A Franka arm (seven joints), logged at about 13 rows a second.
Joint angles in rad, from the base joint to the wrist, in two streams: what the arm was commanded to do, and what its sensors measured. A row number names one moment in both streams.
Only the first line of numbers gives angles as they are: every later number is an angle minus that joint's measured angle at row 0.
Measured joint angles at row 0:
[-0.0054 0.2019 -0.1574 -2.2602 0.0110 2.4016 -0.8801]
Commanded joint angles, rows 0 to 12:
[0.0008 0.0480 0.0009 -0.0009 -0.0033 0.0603 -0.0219]
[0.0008 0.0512 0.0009 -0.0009 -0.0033 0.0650 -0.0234]
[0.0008 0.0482 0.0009 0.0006 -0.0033 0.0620 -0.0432]
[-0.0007 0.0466 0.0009 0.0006 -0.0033 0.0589 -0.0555]
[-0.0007 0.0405 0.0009 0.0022 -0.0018 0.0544 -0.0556]
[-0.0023 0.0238 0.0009 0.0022 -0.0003 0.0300 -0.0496]
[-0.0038 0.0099 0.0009 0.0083 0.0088 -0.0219 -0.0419]
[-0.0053 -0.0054 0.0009 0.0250 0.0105 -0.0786 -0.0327]
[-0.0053 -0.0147 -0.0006 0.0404 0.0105 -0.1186 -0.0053]
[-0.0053 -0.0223 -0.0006 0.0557 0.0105 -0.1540 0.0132]
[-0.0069 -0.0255 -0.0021 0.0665 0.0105 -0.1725 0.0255]
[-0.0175 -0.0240 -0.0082 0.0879 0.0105 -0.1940 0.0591]
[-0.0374 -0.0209 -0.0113 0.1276 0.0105 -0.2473 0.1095]
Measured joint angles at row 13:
[-0.0060 -0.0128 -0.0072 0.0750 0.0033 -0.1720 0.0504]
